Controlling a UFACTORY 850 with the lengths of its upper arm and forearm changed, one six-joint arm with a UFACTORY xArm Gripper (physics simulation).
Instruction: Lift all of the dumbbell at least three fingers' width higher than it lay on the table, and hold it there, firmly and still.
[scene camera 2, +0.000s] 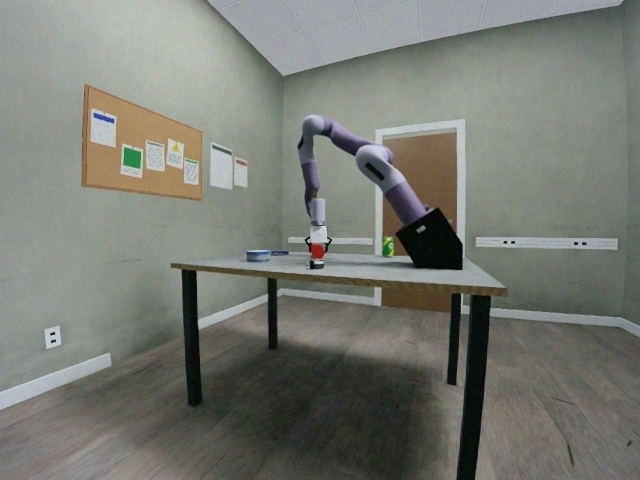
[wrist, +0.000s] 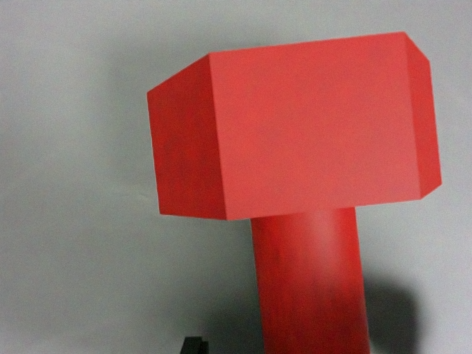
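The red dumbbell (scene camera 2: 317, 252) (wrist: 320, 125) lies on the table (scene camera 2: 361, 267). In the wrist view its far hexagonal head and part of its round handle show; the handle runs out at the bottom edge. In the scene view one head faces the camera. My gripper (scene camera 2: 318, 246) points straight down, low over the dumbbell, with its black fingers spread to either side and partly hidden behind the near head. It looks open. In the wrist view a small black part of it shows at the bottom edge, left of the handle, apart from it.
A small black-and-white object (scene camera 2: 315, 264) stands just in front of the dumbbell. A blue-and-white round tin (scene camera 2: 257, 255) stands to the left, with a flat dark blue object (scene camera 2: 279, 253) behind it. A green-and-yellow can (scene camera 2: 387, 246) stands near the black robot base (scene camera 2: 431, 242).
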